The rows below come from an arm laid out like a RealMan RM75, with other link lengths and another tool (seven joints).
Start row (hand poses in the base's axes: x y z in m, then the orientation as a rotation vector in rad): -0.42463 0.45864 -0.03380 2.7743 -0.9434 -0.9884
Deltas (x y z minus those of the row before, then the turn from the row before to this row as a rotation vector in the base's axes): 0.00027 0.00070 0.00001 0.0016 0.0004 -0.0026; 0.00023 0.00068 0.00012 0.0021 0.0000 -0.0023; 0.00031 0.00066 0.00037 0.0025 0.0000 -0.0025; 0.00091 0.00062 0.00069 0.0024 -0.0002 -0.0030; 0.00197 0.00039 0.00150 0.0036 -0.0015 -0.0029; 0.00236 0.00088 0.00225 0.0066 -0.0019 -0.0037; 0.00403 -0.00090 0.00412 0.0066 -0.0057 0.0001; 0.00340 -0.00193 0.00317 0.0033 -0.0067 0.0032; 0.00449 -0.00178 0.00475 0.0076 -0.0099 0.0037; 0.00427 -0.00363 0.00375 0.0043 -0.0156 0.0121; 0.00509 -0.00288 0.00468 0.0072 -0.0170 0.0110; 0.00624 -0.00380 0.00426 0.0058 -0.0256 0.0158; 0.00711 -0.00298 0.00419 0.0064 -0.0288 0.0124; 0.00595 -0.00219 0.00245 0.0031 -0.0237 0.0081; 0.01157 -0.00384 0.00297 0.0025 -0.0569 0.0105
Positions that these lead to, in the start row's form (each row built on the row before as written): -0.42436 0.45934 -0.03379 2.7748 -0.9468 -0.9905; -0.42413 0.46002 -0.03367 2.7760 -0.9497 -0.9924; -0.42382 0.46068 -0.03330 2.7775 -0.9528 -0.9946; -0.42291 0.46130 -0.03261 2.7790 -0.9567 -0.9965; -0.42094 0.46169 -0.03111 2.7825 -0.9604 -0.9977; -0.41858 0.46257 -0.02886 2.7885 -0.9646 -1.0007; -0.41455 0.46167 -0.02474 2.7982 -0.9636 -0.9983; -0.41115 0.45974 -0.02157 2.8067 -0.9588 -0.9917; -0.40666 0.45796 -0.01682 2.8212 -0.9525 -0.9841; -0.40239 0.45433 -0.01307 2.8388 -0.9348 -0.9655; -0.39730 0.45145 -0.00839 -2.8460 0.9137 0.9427; -0.39106 0.44765 -0.00413 -2.8577 0.8860 0.9066; -0.38395 0.44467 0.00006 -2.8664 0.8621 0.8655; -0.37800 0.44248 0.00251 -2.8734 0.8467 0.8311; -0.36643 0.43864 0.00548 -2.8867 0.8249 0.7468
